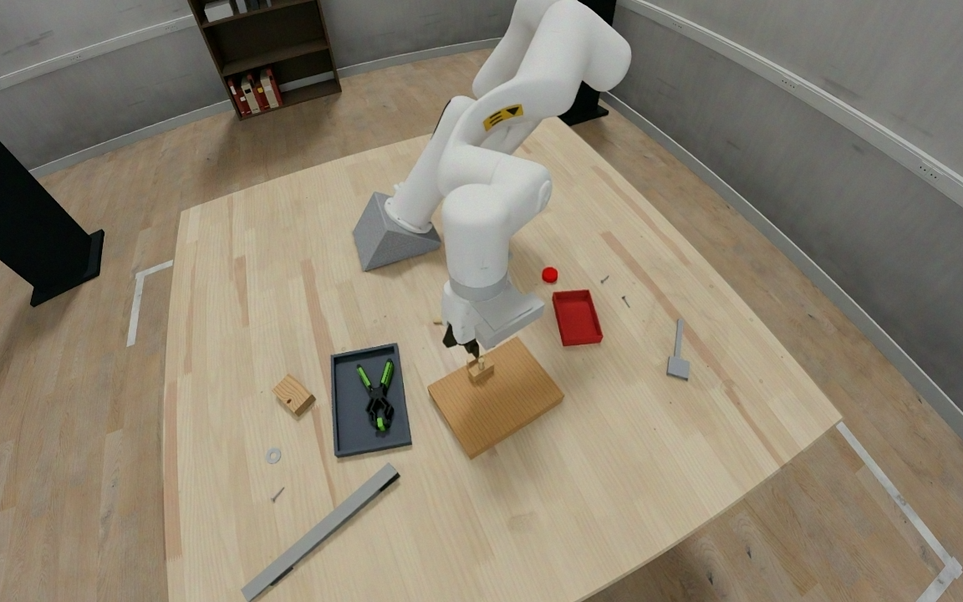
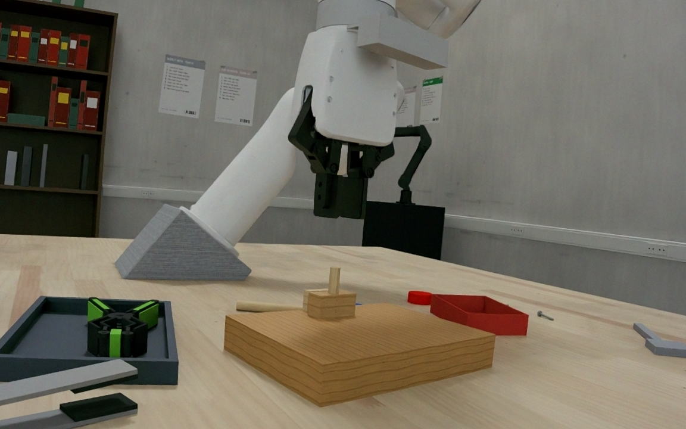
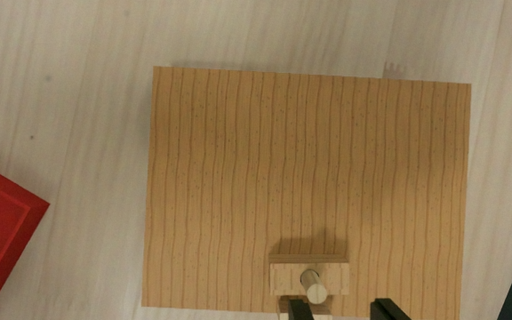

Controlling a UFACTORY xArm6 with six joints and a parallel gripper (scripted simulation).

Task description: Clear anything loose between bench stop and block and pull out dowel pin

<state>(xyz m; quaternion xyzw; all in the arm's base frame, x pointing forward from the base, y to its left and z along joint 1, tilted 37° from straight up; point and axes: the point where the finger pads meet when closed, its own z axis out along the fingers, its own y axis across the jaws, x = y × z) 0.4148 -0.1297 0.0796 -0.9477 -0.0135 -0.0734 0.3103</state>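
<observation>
Right now the dowel pin is 9 cm below my hand. From my hand the other things lie so: loose dowel (14 cm behind, 2 cm to the left, 14 cm below); bench board (4 cm ahead, 12 cm below); small wooden block (11 cm below).
</observation>
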